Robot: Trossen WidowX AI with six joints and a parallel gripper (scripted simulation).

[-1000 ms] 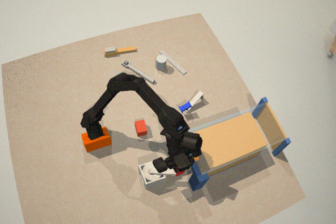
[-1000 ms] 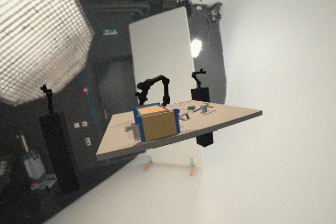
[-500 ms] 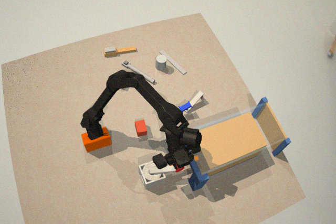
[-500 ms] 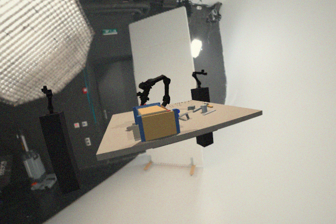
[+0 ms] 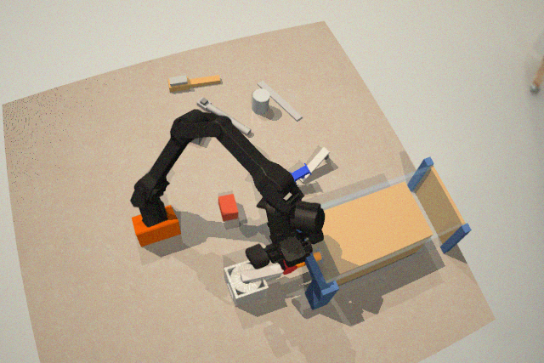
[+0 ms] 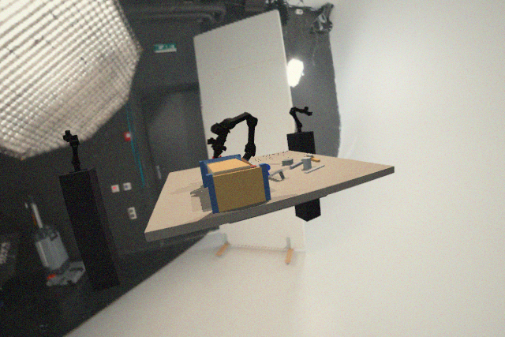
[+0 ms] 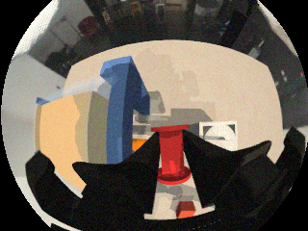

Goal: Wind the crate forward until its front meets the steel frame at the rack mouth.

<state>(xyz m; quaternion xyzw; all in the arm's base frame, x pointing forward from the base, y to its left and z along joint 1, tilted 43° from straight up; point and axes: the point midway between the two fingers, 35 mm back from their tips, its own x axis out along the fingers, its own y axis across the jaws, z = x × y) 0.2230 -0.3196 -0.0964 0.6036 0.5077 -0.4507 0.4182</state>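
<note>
Now: the red-knobbed winch handle 40 mm behind my gripper tip, 30 mm to the left of it and 40 mm below it. From my gripper tip the other things lie so: hand winch 110 mm behind, 40 mm to the left, 120 mm below; blue steel frame 60 mm ahead, 20 mm to the left, 40 mm below; red knob 20 mm to the left, 10 mm below.
</note>
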